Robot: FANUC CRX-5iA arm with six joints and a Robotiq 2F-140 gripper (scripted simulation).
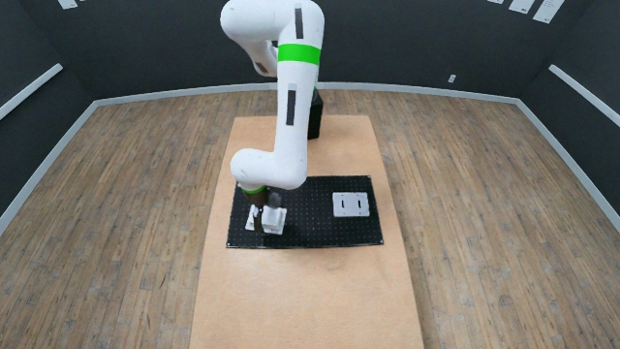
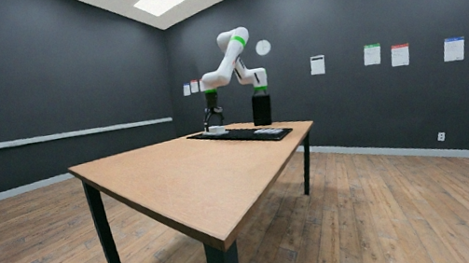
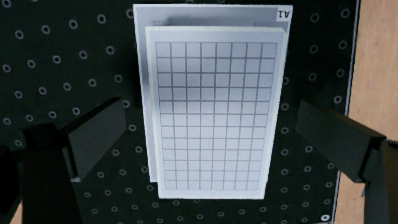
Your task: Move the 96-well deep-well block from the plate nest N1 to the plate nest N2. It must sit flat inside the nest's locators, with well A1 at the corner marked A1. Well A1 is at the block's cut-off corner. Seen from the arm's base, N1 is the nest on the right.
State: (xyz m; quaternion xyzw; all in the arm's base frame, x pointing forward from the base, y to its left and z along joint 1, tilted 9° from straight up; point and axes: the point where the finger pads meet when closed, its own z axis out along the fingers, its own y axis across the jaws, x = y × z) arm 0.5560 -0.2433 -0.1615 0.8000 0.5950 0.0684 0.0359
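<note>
Now: hand 1 cm above the 96-well deep-well block. Round my hand: A1 label: 46 cm to the left, 5 cm ahead, 3 cm below; then plate nest N2: 40 cm to the left, 3 cm below, 1 cm behind; then plate nest N1: 3 cm below.
</note>
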